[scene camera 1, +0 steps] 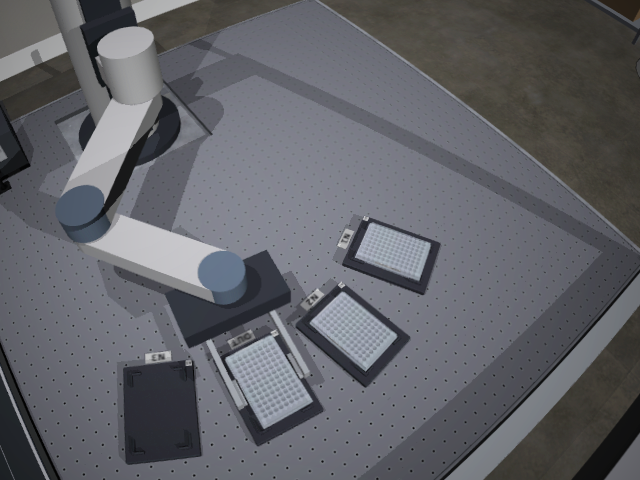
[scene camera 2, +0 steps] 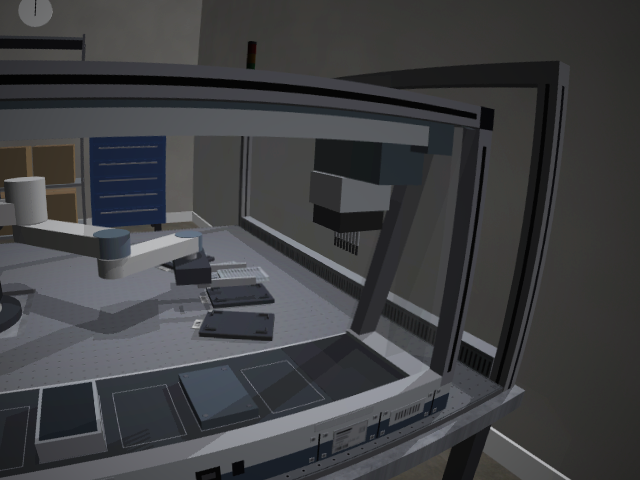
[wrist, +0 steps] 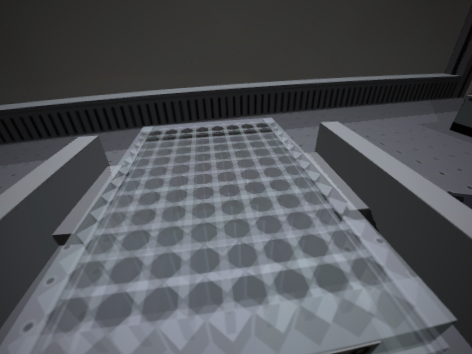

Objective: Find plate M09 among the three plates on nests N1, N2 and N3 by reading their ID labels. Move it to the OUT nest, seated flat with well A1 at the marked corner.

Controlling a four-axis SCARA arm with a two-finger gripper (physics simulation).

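Places are measured from the arm's base along level axes (x ahead, y left, z up), in centimetres.
Where they show: gripper, between the fingertips: (scene camera 1: 274, 391) (scene camera 2: 250, 273) (wrist: 214, 147).
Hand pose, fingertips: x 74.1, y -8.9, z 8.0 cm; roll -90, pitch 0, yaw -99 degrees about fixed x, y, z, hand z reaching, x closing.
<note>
Each offset is from my fingertips to the centre of the thing.
A clear 96-well plate @(dx -2.3, dy +0.4, dz -0.6 cm) (scene camera 1: 268, 379) (scene camera 2: 241, 273) (wrist: 212, 205) is held level between the fingers of my gripper (scene camera 1: 270, 385) (wrist: 214, 147), which is shut on its long sides. It hangs a little above the dark OUT nest (scene camera 1: 289, 421) (scene camera 2: 240, 295), lined up with it from above in scene camera 1. A sliver of a label shows at the bottom of the wrist view, unreadable. The OUT nest's small white corner mark @(dx -9.9, dy +6.9, dz -5.5 cm) (scene camera 1: 274, 333) is at its arm-side right corner in scene camera 1. I cannot tell which well is A1.
The N3 nest (scene camera 1: 161, 410) (scene camera 2: 237, 325) is bare beside the OUT nest. Plates sit on N2 @(dx -2.0, dy +18.0, dz -4.8 cm) (scene camera 1: 354, 329) and N1 @(dx -9.9, dy +34.7, dz -4.8 cm) (scene camera 1: 393, 250), on the other side; their ID labels are not readable. In scene camera 2, a pipetting head (scene camera 2: 348, 198) hangs at the right, above a sunken deck (scene camera 2: 336, 361).
</note>
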